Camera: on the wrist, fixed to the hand. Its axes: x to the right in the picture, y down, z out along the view.
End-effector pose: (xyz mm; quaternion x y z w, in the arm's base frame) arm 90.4 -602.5 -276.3 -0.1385 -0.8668 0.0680 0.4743
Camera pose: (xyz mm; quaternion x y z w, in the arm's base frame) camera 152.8 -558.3 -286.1 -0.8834 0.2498 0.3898 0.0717
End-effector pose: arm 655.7 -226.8 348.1 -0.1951 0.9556 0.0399 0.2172
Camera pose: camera 637.3 -173.8 401.1 -0.9242 -0.1974 -0.2270 0.2354
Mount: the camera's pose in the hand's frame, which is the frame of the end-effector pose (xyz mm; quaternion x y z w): -26.4 55.5 -46.6 0.0542 -0.1867 -0.9803 0.0337
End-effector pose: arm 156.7 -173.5 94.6 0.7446 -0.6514 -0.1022 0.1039
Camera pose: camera 114.0 -153.5 155.6 -0.6502 -0.6831 0.2090 0.2587
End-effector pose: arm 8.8 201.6 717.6 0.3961 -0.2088 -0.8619 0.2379
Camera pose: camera 74.0 164.4 735.5 -0.0700 -0.2901 0.3249 0.8974
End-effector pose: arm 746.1 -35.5 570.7 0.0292 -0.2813 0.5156 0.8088
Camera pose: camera 710.5 -15.5 505.3 0.4169 -0.1039 -0.7657 0.4786
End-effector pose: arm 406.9 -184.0 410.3 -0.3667 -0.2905 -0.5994 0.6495
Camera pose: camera 456.1 -206.8 355.4 -0.1957 0.5230 0.5727 0.6001
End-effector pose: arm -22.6 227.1 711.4 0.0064 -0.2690 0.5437 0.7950
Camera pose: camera -58.1 241.2 644.4 0.4085 -0.1218 -0.7476 0.5092
